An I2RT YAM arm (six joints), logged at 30 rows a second.
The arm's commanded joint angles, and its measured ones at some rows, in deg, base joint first. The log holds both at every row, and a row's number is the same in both.
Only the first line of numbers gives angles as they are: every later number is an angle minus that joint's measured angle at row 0.
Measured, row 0:
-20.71 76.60 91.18 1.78 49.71 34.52
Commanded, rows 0 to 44:
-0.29 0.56 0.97 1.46 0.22 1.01
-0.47 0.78 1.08 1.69 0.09 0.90
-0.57 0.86 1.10 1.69 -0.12 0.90
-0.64 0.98 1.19 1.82 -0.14 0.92
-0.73 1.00 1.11 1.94 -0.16 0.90
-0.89 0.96 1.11 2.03 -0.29 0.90
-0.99 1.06 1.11 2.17 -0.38 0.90
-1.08 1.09 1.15 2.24 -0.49 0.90
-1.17 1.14 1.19 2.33 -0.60 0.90
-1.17 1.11 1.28 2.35 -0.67 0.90
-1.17 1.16 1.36 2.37 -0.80 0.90
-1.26 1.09 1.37 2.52 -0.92 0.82
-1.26 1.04 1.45 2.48 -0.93 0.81
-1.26 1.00 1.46 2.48 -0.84 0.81
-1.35 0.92 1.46 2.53 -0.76 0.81
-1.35 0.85 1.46 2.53 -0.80 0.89
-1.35 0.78 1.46 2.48 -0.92 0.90
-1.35 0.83 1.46 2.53 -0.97 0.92
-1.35 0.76 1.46 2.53 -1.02 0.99
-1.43 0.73 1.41 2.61 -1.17 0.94
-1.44 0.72 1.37 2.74 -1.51 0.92
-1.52 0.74 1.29 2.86 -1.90 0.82
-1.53 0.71 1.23 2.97 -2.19 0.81
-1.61 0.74 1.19 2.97 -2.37 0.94
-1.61 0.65 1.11 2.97 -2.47 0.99
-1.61 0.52 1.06 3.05 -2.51 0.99
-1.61 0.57 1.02 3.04 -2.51 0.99
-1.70 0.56 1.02 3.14 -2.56 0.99
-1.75 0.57 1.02 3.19 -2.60 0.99
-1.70 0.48 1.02 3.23 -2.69 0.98
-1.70 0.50 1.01 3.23 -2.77 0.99
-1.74 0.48 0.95 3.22 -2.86 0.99
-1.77 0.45 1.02 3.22 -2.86 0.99
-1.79 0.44 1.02 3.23 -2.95 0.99
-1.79 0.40 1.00 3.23 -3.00 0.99
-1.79 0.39 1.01 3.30 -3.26 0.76
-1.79 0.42 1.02 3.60 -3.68 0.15
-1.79 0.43 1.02 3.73 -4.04 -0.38
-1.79 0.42 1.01 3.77 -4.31 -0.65
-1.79 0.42 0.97 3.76 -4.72 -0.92
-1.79 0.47 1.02 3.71 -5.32 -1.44
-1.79 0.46 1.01 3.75 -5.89 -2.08
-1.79 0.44 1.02 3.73 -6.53 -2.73
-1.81 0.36 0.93 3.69 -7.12 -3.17
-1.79 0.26 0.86 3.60 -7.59 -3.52
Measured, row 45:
-1.70 0.81 0.65 1.12 -5.37 -0.24
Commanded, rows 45 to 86:
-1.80 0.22 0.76 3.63 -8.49 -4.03
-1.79 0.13 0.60 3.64 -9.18 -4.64
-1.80 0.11 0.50 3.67 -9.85 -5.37
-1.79 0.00 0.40 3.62 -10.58 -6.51
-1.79 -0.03 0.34 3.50 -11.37 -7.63
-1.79 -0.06 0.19 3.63 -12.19 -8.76
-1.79 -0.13 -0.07 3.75 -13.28 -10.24
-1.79 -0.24 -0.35 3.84 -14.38 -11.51
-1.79 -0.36 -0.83 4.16 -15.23 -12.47
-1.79 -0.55 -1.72 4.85 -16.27 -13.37
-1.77 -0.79 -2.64 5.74 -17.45 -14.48
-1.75 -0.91 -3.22 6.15 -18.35 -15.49
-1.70 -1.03 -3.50 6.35 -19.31 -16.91
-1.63 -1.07 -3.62 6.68 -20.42 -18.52
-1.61 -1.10 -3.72 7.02 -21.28 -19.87
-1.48 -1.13 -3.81 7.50 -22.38 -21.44
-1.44 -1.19 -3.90 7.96 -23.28 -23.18
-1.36 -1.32 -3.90 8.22 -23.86 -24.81
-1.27 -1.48 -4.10 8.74 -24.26 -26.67
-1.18 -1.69 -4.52 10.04 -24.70 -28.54
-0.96 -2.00 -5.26 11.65 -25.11 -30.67
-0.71 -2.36 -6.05 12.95 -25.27 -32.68
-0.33 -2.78 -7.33 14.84 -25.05 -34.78
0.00 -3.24 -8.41 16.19 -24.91 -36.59
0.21 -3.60 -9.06 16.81 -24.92 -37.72
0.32 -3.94 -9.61 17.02 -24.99 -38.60
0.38 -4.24 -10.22 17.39 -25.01 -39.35
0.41 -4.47 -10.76 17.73 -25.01 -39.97
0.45 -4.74 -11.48 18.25 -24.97 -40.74
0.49 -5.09 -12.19 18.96 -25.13 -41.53
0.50 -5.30 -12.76 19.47 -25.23 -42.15
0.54 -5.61 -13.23 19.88 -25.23 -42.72
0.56 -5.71 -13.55 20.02 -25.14 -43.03
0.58 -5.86 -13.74 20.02 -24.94 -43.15
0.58 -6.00 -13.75 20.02 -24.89 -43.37
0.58 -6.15 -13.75 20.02 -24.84 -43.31
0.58 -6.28 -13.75 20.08 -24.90 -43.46
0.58 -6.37 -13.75 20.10 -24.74 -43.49
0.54 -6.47 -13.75 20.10 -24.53 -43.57
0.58 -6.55 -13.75 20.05 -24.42 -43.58
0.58 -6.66 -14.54 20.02 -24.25 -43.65
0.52 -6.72 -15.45 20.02 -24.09 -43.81
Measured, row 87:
0.46 -6.34 -14.25 17.55 -24.61 -42.73
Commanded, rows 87 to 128:
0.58 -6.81 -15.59 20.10 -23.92 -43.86
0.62 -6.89 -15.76 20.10 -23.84 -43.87
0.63 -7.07 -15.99 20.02 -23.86 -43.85
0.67 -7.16 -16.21 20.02 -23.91 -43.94
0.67 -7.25 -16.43 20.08 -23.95 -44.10
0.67 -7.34 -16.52 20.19 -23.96 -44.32
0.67 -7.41 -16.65 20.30 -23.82 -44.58
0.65 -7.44 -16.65 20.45 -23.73 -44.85
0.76 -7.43 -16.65 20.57 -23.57 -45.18
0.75 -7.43 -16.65 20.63 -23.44 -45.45
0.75 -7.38 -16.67 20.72 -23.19 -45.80
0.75 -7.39 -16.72 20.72 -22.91 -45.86
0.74 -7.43 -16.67 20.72 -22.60 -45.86
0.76 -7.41 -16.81 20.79 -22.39 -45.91
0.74 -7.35 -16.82 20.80 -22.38 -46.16
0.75 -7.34 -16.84 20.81 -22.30 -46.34
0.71 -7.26 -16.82 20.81 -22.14 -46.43
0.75 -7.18 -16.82 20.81 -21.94 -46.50
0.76 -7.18 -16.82 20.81 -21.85 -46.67
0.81 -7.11 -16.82 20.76 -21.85 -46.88
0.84 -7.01 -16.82 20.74 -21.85 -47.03
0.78 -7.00 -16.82 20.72 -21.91 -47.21
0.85 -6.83 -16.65 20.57 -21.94 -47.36
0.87 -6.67 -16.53 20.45 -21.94 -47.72
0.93 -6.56 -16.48 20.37 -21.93 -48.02
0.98 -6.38 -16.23 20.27 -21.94 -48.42
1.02 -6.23 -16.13 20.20 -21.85 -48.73
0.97 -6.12 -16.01 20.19 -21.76 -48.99
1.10 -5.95 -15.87 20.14 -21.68 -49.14
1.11 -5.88 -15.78 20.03 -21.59 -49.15
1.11 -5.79 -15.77 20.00 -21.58 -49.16
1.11 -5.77 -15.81 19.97 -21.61 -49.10
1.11 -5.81 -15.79 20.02 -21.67 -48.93
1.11 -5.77 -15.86 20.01 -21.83 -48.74
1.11 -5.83 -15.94 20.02 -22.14 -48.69
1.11 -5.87 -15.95 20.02 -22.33 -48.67
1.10 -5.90 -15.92 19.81 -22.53 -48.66
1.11 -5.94 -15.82 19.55 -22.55 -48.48
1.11 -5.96 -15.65 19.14 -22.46 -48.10
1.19 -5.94 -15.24 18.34 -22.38 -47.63
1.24 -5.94 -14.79 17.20 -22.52 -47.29
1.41 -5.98 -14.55 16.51 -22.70 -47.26
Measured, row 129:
1.14 -5.88 -15.78 16.83 -22.60 -48.19
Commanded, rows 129 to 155:
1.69 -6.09 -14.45 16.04 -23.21 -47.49
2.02 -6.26 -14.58 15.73 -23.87 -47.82
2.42 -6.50 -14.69 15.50 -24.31 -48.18
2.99 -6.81 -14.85 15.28 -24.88 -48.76
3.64 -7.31 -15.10 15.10 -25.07 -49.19
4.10 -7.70 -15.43 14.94 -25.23 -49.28
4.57 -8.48 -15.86 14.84 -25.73 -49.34
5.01 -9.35 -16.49 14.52 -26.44 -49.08
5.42 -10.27 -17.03 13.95 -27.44 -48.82
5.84 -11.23 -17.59 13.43 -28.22 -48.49
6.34 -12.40 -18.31 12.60 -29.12 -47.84
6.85 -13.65 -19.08 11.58 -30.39 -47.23
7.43 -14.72 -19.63 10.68 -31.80 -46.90
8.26 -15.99 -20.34 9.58 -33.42 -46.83
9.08 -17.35 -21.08 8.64 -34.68 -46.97
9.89 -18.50 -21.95 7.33 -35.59 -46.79
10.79 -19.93 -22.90 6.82 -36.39 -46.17
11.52 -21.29 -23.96 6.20 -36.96 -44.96
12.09 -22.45 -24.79 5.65 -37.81 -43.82
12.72 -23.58 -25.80 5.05 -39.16 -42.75
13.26 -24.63 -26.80 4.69 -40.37 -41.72
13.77 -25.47 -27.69 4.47 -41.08 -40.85
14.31 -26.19 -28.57 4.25 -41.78 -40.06
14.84 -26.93 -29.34 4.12 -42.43 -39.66
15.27 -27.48 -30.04 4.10 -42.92 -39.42
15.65 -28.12 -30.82 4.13 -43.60 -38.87
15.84 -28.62 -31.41 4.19 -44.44 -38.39
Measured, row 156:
15.28 -27.41 -30.34 4.07 -40.93 -41.35
